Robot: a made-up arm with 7 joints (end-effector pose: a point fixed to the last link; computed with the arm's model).
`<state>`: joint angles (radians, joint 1 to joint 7).
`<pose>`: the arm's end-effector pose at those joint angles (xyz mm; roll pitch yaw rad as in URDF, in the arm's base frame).
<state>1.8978 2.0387 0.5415 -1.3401 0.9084 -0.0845 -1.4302</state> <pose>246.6 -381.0 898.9 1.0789 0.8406 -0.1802</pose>
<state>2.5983 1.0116 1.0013 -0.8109 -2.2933 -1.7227 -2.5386</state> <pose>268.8 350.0 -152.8 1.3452 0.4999 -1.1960</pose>
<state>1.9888 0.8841 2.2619 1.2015 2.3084 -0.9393 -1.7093</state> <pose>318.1 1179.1 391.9 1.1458 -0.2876 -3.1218</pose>
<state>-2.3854 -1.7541 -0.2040 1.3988 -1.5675 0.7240 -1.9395</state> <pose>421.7 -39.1 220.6 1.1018 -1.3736 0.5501</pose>
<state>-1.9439 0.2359 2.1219 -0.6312 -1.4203 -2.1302 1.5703</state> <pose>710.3 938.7 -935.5 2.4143 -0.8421 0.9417</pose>
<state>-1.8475 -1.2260 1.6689 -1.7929 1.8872 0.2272 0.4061</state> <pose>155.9 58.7 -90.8 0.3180 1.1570 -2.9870</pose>
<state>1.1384 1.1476 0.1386 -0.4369 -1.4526 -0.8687 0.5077</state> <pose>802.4 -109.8 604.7 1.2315 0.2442 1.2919</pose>
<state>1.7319 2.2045 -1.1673 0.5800 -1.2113 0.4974 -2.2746</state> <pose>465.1 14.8 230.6 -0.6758 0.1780 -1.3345</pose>
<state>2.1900 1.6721 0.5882 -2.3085 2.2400 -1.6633 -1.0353</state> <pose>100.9 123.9 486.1 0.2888 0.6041 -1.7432</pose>
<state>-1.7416 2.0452 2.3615 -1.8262 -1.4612 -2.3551 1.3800</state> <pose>-1134.8 677.9 -773.9 -2.5542 -0.7042 0.7575</pose>
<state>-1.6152 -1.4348 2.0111 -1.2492 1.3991 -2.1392 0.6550</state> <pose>126.4 -611.7 -53.2 -0.2025 0.5005 -0.6514</pose>
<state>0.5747 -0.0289 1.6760 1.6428 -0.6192 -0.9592 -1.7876</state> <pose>-1087.8 104.2 232.9 2.7030 1.0018 1.6772</pose>
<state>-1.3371 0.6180 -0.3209 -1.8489 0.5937 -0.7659 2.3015</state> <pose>-38.8 188.3 335.0 -1.5258 0.3265 -1.1687</pose>
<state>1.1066 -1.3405 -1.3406 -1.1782 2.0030 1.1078 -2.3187</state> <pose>-258.7 400.7 8.6 2.2095 -0.1805 2.6817</pose>
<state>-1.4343 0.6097 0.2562 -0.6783 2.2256 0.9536 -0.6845</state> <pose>-57.8 216.1 -399.2 -1.9210 0.5897 -2.9471</pose>
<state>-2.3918 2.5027 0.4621 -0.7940 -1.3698 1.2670 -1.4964</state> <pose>4.5 -383.7 -349.0 2.6469 1.4753 -0.8857</pose>
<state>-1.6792 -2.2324 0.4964 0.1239 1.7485 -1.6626 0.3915</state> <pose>381.0 -727.7 -573.0 1.0333 0.4334 0.4122</pose>
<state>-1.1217 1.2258 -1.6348 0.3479 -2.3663 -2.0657 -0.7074</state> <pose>-511.3 809.7 52.4 1.1530 0.8345 -1.7475</pose>
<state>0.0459 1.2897 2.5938 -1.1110 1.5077 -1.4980 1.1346</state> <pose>-45.9 494.5 -3.7 1.3482 -0.1092 1.0552</pose>
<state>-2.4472 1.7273 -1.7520 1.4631 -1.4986 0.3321 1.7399</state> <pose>-616.0 370.5 217.7 -0.1097 -1.1503 -0.0619</pose>
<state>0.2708 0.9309 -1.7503 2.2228 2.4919 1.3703 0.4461</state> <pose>-197.1 416.9 610.6 0.3243 -0.4432 0.8706</pose>
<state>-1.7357 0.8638 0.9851 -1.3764 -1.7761 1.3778 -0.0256</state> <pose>-493.0 407.6 -530.2 0.1025 -1.0286 0.6746</pose>
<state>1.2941 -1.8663 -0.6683 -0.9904 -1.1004 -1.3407 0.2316</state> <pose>-901.3 260.8 -240.7 1.3923 -0.3685 -2.0309</pose>
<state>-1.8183 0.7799 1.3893 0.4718 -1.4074 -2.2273 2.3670</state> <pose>11.8 -156.0 -899.9 2.9020 0.8544 1.9862</pose>
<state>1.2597 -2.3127 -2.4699 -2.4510 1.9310 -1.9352 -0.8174</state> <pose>363.9 -273.3 613.6 -2.2247 -0.4341 -1.1647</pose>
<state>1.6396 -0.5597 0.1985 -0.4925 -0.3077 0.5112 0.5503</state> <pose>449.8 591.9 834.5 1.1991 1.1571 1.2540</pose>
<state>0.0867 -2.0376 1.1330 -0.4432 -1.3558 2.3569 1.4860</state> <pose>-1206.5 -88.1 -465.1 -0.7119 -1.3830 0.4518</pose>
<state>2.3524 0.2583 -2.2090 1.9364 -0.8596 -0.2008 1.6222</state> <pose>-671.5 838.9 220.1 1.5764 0.0446 -2.4738</pose>
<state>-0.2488 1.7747 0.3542 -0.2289 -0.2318 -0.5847 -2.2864</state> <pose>-385.1 -284.5 258.0 1.4560 0.5682 1.9920</pose>
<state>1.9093 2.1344 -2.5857 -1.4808 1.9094 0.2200 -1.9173</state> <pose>511.1 603.1 71.2 -2.4166 0.3588 -0.6867</pose>
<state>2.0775 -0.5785 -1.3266 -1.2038 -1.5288 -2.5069 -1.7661</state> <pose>-600.4 822.9 707.7 -0.1017 -0.0737 3.1125</pose>
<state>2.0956 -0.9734 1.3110 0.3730 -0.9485 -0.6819 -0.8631</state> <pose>419.2 533.9 936.3 2.8680 0.7800 -2.0535</pose>
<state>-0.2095 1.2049 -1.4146 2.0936 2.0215 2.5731 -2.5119</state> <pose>-109.0 1114.7 601.4 1.2390 0.4288 2.6779</pose>
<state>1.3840 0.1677 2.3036 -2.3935 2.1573 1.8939 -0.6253</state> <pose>-448.8 519.7 801.8 0.3319 -0.3834 -2.1996</pose>
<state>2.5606 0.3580 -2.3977 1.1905 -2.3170 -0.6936 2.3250</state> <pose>-361.6 248.9 496.4 1.7841 -1.1697 -1.6641</pose>
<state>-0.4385 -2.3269 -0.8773 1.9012 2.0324 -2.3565 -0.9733</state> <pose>261.3 -644.0 -81.4 -0.9699 1.0167 -0.7292</pose>
